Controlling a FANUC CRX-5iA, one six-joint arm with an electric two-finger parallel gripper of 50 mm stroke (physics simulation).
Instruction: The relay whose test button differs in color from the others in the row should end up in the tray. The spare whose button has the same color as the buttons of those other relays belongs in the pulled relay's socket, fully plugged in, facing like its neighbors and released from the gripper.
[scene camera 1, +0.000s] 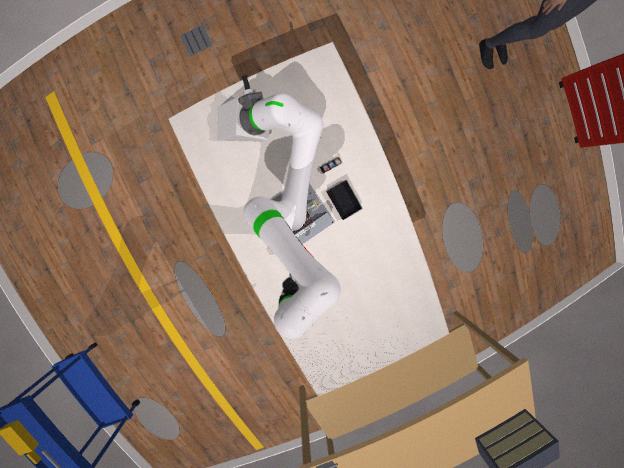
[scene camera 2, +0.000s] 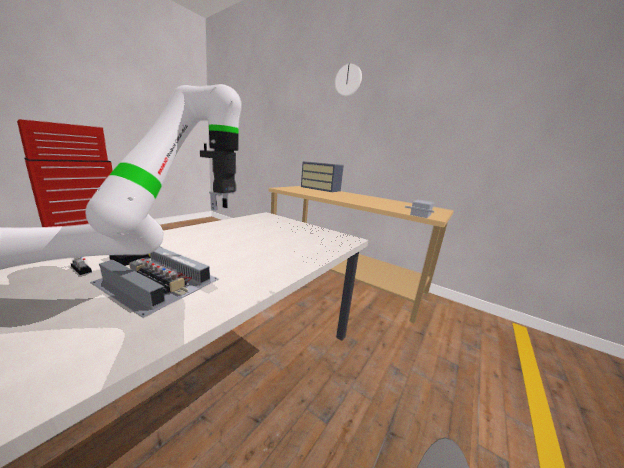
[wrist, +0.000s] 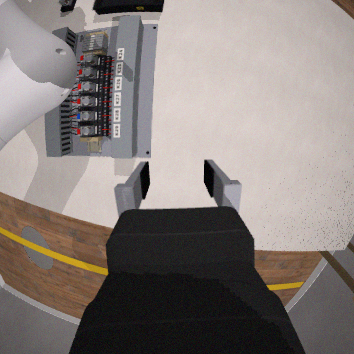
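Where they show: gripper, fingertip midpoint: (scene camera 2: 219, 208) (wrist: 176, 171); arm's base, link origin: (scene camera 1: 254, 118).
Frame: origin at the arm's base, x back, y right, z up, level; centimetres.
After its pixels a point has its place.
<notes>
A row of relays sits in sockets on the grey panel (scene camera 1: 325, 227) @(x -57.5, y -20.7, z -9.9 cm) (scene camera 2: 143, 312) @(x -42.4, y 11.0, z -10.0 cm) (wrist: 145, 95) @(x -61.0, y -8.6, z -9.9 cm). The relay with the blue button (scene camera 2: 163, 270) @(x -50.3, y 0.6, z -3.4 cm) (wrist: 88, 116) @(x -52.6, y -0.6, z -3.9 cm), at K28, is seated between neighbors. The other relays, such as K26 (wrist: 88, 87) @(x -50.6, y -6.1, z -3.5 cm), have red buttons. The spares' holder (scene camera 1: 330, 164) (scene camera 2: 80, 265) carries several small spares, with red, blue and orange visible in the first scene view; its edge shows in the wrist view (wrist: 67, 5) @(x -30.5, y -25.9, z -8.1 cm). The black tray (scene camera 1: 344, 198) @(x -45.6, y -33.2, z -9.9 cm) (wrist: 128, 6) @(x -48.2, y -27.7, z -7.8 cm) looks empty. My gripper (scene camera 2: 219, 201) @(x -70.8, y -1.9, z 14.8 cm) (wrist: 176, 171) @(x -70.8, y -1.9, z 14.8 cm) is open and empty, high above the table, off the panel's K29 end.
The arm's elbow (scene camera 1: 267, 221) @(x -43.5, y 1.8, z 30.5 cm) (scene camera 2: 131, 201) @(x -43.8, y 10.0, z 21.4 cm) (wrist: 35, 60) @(x -49.6, y -7.6, z 12.4 cm) hangs over the panel's side and hides part of it. Grey wiring ducts (wrist: 127, 100) @(x -59.2, y -6.2, z -3.9 cm) flank the relay row. A workbench (scene camera 1: 393, 397) (scene camera 2: 383, 201) and a red cabinet (scene camera 1: 599, 105) (scene camera 2: 68, 191) stand off the table.
</notes>
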